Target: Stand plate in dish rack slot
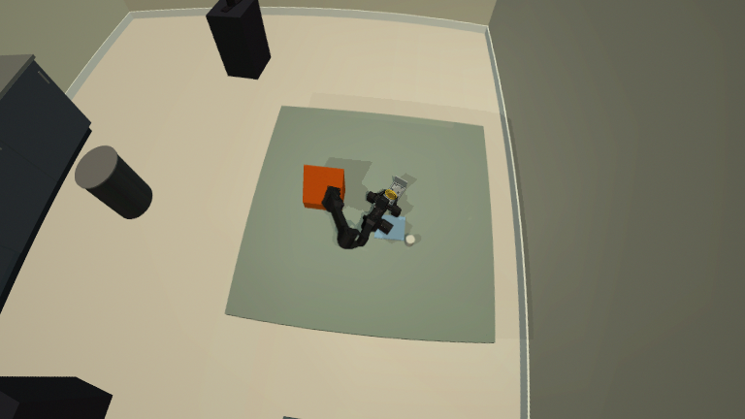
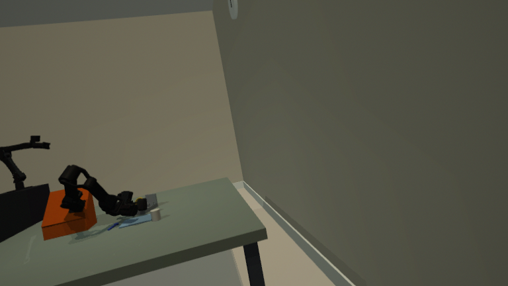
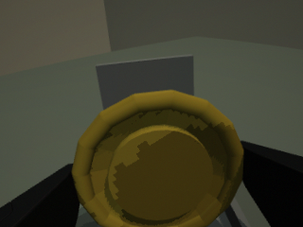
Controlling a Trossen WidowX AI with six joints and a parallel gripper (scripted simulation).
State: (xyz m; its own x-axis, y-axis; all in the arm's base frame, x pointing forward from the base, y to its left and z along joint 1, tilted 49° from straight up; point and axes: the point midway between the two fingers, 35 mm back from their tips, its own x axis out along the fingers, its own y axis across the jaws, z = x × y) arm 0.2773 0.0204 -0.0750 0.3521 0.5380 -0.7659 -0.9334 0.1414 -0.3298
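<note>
My gripper tip is 1 cm to the left of the yellow plate. Round my gripper tip: grey dish rack: 3 cm below, 2 cm to the left, 1 cm ahead; then blue spoon: 18 cm to the right, 9 cm behind, 5 cm below; then white cup: 23 cm to the right, 14 cm ahead, 3 cm below.
</note>
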